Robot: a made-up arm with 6 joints.
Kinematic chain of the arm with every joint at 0, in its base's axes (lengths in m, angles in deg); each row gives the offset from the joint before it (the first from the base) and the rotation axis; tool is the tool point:
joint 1: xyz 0 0 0.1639 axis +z
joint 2: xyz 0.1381 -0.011 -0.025 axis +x
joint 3: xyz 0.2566 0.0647 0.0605 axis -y
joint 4: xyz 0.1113 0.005 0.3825 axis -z
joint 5: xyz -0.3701 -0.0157 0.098 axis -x
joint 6: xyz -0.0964 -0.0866 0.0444 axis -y
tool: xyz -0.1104 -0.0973 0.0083
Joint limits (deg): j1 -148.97..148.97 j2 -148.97..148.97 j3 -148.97..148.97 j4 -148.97..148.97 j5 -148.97..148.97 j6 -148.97..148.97
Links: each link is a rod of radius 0.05 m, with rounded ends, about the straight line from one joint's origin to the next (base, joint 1, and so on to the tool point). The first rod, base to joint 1, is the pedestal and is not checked.
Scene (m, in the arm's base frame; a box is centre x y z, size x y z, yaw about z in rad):
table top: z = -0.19
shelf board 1: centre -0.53 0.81 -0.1 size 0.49 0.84 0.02 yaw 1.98
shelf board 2: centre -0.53 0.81 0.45 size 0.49 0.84 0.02 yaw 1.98
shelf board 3: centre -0.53 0.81 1 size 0.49 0.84 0.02 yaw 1.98
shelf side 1: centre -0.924 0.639 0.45 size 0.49 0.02 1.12 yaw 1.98
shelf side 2: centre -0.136 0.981 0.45 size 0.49 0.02 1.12 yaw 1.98
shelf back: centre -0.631 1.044 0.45 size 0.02 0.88 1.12 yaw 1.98
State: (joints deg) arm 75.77 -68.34 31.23 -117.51 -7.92 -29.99
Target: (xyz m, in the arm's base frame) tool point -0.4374 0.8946 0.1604
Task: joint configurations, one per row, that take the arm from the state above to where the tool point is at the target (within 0.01 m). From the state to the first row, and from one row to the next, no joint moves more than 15 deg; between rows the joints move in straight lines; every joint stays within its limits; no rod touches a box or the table.
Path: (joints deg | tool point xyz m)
1: 66.81 -73.44 43.24 -102.97 -13.90 -28.30 | -0.4085 0.5610 0.7646
2: 57.86 -78.54 55.25 -88.43 -19.88 -26.61 | -0.3350 0.3933 0.7489
3: 44.94 -90.83 69.98 -94.62 -28.59 -33.38 | -0.3681 0.4618 0.5943
4: 32.03 -103.12 84.70 -100.81 -37.30 -40.15 | -0.3514 0.5085 0.4256
5: 19.12 -115.41 99.43 -106.99 -46.01 -46.92 | -0.3028 0.5088 0.2715
6: 6.21 -127.70 114.16 -113.18 -54.73 -53.69 | -0.2494 0.4613 0.1604
7: 15.24 -123.13 100.67 -115.62 -46.96 -49.39 | -0.2904 0.5404 0.1080
8: 24.26 -118.56 87.19 -118.06 -39.19 -45.08 | -0.3274 0.6283 0.0814
9: 33.29 -113.99 73.71 -120.50 -31.42 -40.78 | -0.3643 0.7204 0.0830
10: 42.31 -109.42 60.23 -122.94 -23.65 -36.47 | -0.4015 0.8110 0.1110
11: 51.34 -104.84 46.75 -125.38 -15.88 -32.17 | -0.4375 0.8946 0.1605

